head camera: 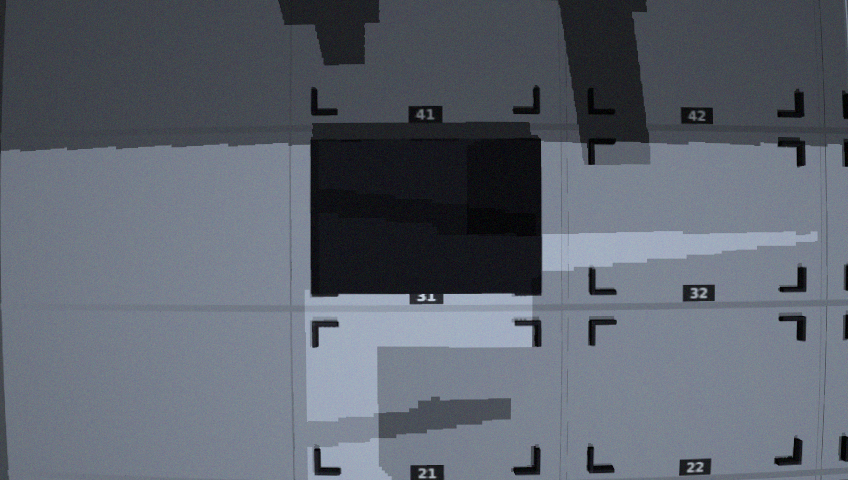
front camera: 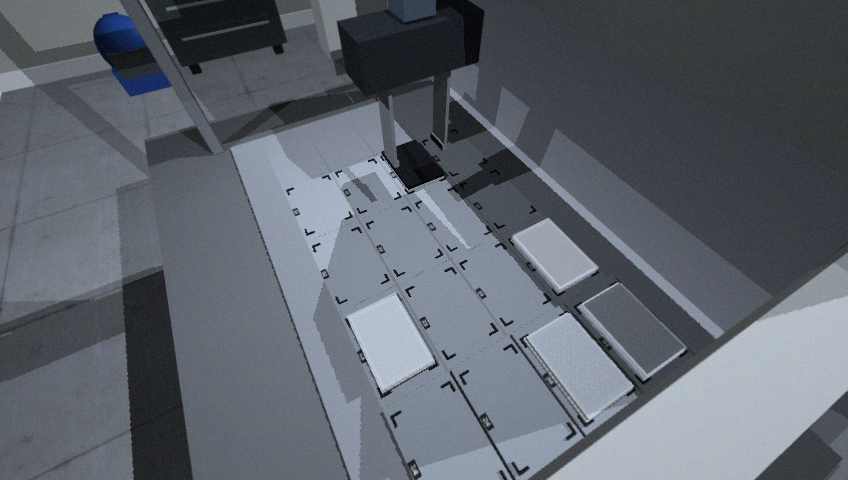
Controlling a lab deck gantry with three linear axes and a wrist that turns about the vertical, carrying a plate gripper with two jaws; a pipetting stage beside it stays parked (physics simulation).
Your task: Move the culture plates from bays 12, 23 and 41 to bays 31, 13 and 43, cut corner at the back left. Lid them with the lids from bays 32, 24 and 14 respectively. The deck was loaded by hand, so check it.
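Frame: origin at the robot's base, x ahead, y right, z down, level; metres.
Seen in the pictures: gripper, fingertip midpoint: [front camera: 415, 151]; robot's base, origin of the base link: [front camera: 288, 191].
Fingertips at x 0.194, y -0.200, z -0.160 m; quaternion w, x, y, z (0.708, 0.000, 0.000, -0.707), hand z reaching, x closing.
Pixels of each thing's top centre, then the offset from my fingertips to it.
- black plate-sized item, middle of its top: [head camera: 425, 216] [front camera: 412, 161] dx -0.130, dy -0.057, dz +0.144 m
- pale textured plate, middle of its top: [front camera: 578, 360] dx +0.362, dy -0.057, dz +0.131 m
A black plate-sized item [front camera: 419, 172] [head camera: 386, 261] lies in bay 31; a pale edge shows under its dark top in the front view. My gripper [front camera: 417, 155] is above it, jaws apart, one at each side; the jaws do not show in the head view, and their exact height is hard to tell. A white plate [front camera: 555, 255] is in bay 43 and another white plate [front camera: 392, 342] in bay 13. Bays 41 and 32 hold no plate or lid. Which corners are cut is too small to tell.
A pale textured plate [front camera: 580, 365] sits in bay 34, beside a greyer shaded one [front camera: 633, 330] in bay 44. Black corner brackets mark the bays. A pale frame edge [front camera: 714, 380] crosses the near right, and a thin post [front camera: 178, 83] stands at the back left.
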